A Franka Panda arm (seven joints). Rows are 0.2 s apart.
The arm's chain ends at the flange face. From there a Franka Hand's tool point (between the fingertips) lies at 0.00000 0.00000 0.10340 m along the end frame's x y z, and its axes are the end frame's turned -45 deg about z.
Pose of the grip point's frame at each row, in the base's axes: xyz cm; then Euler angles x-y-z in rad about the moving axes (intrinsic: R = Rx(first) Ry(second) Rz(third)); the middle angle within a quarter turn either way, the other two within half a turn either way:
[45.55 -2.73 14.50 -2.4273 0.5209 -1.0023]
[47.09 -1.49 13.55 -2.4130 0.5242 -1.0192]
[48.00 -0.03 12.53 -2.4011 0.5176 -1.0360]
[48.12 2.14 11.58 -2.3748 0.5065 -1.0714]
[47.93 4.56 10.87 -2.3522 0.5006 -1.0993]
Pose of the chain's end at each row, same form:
[40.40 -8.61 21.28 -2.4273 0.5209 -0.2169]
[41.91 -7.45 20.23 -2.4130 0.5242 -0.2338]
[42.88 -6.09 19.16 -2.4011 0.5176 -0.2506]
[43.10 -4.13 18.09 -2.3748 0.5065 -0.2860]
[42.97 -1.88 17.26 -2.3522 0.5006 -0.3139]

